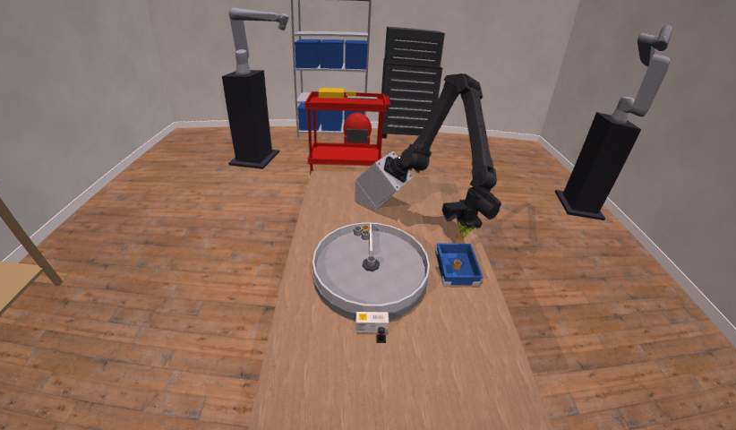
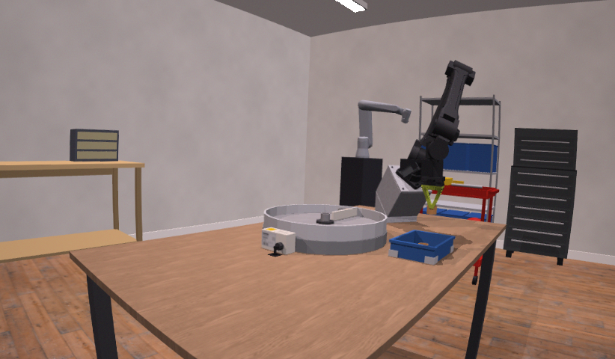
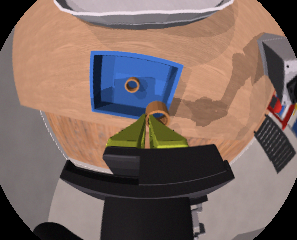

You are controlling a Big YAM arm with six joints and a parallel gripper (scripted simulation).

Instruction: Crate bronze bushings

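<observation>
Right now my hand is 40 mm short of the crate and 120 mm above it. Round my hand: turning table (140 mm ahead, 330 mm to the right, 90 mm below).
</observation>
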